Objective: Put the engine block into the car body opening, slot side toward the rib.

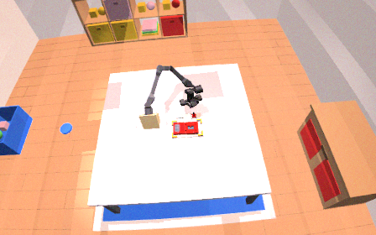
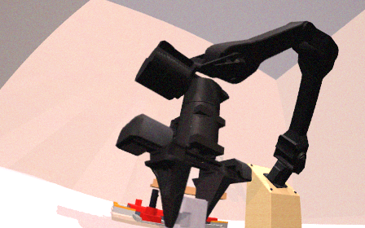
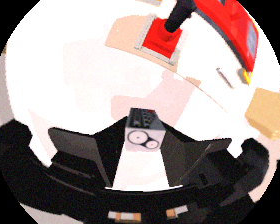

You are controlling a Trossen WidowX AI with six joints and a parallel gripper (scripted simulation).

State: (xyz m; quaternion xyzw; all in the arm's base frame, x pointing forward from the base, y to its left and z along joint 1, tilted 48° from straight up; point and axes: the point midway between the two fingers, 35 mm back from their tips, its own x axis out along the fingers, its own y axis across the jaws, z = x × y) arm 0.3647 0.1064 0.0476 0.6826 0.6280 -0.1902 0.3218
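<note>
My gripper tip is 1 cm to the right of the grey engine block and 1 cm below it.
</note>
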